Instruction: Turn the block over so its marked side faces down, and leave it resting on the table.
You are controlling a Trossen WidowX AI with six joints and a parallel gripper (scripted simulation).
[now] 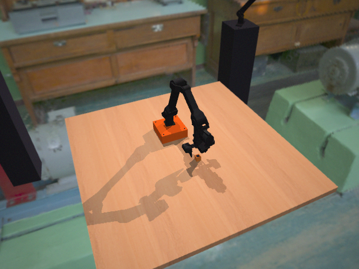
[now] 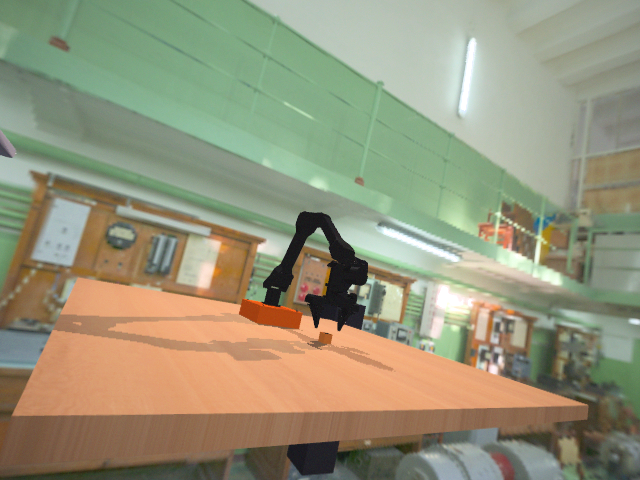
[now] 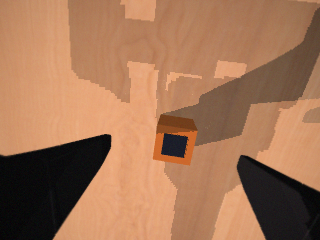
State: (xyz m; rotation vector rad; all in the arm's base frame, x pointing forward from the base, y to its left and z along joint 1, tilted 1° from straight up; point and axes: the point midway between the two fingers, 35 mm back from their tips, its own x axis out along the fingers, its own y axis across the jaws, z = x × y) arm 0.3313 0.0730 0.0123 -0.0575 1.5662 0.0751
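The orange block lies 20 mm below my gripper tip.
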